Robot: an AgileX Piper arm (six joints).
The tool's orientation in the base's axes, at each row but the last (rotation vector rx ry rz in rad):
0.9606 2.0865 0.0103
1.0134 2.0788 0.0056
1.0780 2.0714 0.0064
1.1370 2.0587 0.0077
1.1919 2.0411 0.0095
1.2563 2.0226 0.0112
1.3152 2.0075 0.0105
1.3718 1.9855 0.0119
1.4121 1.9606 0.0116
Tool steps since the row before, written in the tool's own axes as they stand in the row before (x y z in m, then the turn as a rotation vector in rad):
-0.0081 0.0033 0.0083 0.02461 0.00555 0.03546
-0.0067 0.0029 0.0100 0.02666 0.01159 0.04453
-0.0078 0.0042 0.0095 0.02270 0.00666 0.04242
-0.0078 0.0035 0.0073 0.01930 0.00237 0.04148
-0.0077 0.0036 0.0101 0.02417 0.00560 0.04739
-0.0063 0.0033 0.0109 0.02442 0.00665 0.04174
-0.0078 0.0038 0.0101 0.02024 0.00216 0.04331
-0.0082 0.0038 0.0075 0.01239 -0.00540 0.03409
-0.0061 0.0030 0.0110 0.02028 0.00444 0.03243
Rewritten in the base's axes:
0.0108 -0.0053 0.0010 0.01850 0.00873 -0.03841
0.0109 -0.0057 -0.0014 0.02778 0.01128 -0.04392
0.0116 -0.0059 -0.0002 0.02433 0.00607 -0.04160
0.0095 -0.0060 0.0009 0.02170 0.00135 -0.04032
0.0110 -0.0072 -0.0013 0.02635 0.00476 -0.04631
0.0105 -0.0071 -0.0030 0.02377 0.00752 -0.04197
0.0104 -0.0081 -0.0016 0.02200 0.00146 -0.04247
0.0087 -0.0079 0.0003 0.01219 -0.00485 -0.03425
0.0094 -0.0081 -0.0038 0.01822 0.00631 -0.03333

